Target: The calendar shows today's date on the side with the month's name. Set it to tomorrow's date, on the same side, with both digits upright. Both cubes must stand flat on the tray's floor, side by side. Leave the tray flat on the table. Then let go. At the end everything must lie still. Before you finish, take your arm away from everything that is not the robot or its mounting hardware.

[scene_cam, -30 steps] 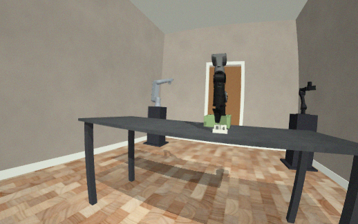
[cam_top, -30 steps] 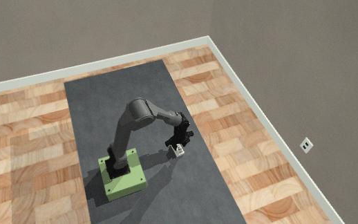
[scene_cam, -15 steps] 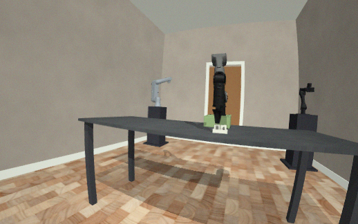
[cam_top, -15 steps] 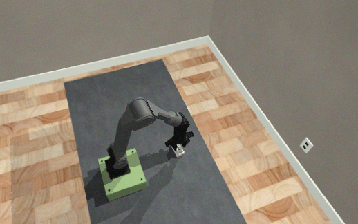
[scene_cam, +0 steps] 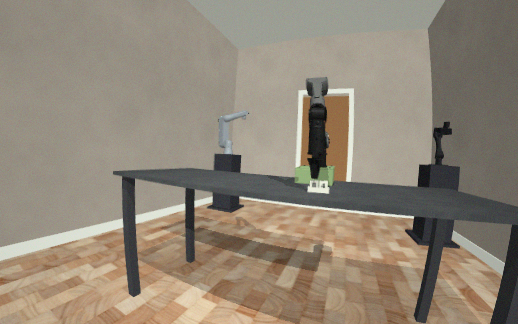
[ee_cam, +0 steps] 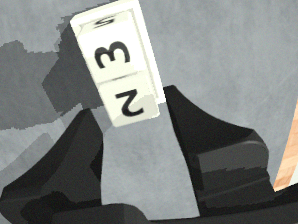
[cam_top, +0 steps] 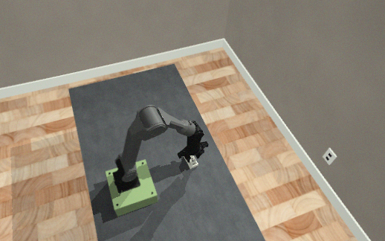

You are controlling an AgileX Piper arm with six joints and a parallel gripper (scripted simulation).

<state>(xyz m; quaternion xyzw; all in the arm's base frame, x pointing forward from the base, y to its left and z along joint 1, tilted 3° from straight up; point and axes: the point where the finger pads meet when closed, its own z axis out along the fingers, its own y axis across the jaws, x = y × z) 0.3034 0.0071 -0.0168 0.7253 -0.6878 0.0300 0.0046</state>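
Right now the white digit cube is 30 mm below my hand. Round my hand: calendar tray 40 mm below, 20 mm to the left.
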